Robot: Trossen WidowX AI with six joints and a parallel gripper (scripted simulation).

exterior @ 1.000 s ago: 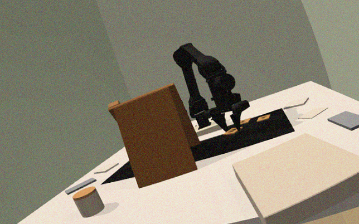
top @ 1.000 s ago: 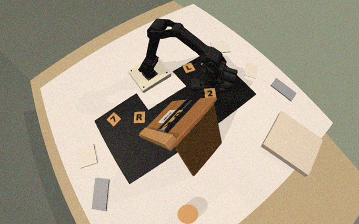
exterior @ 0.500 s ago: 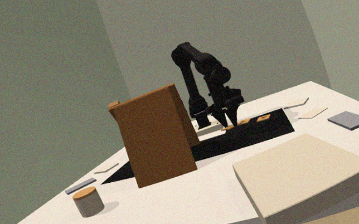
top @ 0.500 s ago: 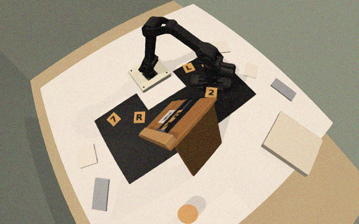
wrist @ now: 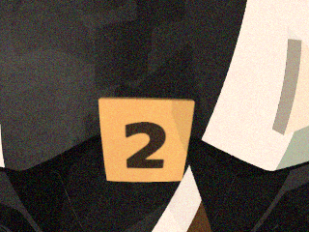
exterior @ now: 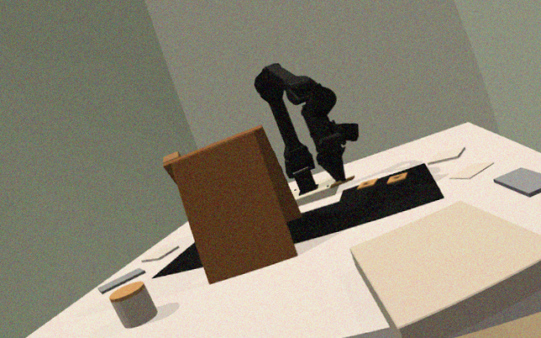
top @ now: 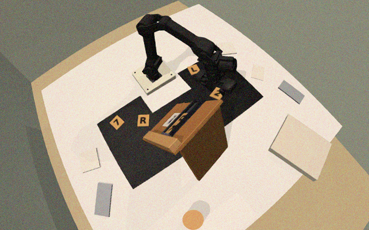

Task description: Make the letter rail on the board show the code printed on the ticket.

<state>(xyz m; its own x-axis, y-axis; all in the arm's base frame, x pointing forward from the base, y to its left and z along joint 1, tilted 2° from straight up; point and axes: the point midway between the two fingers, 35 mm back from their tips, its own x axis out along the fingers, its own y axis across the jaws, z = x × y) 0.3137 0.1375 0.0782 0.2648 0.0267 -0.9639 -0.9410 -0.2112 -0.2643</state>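
My gripper tip is now 24 cm to the left of the white ticket, 3 cm past it and 2 cm below it. Round my gripper tip: letter tile (right at my gripper tip); then black mat (16 cm to the right, 12 cm behind, 8 cm below); then k tile (28 cm to the right, 10 cm above, 4 cm ahead).
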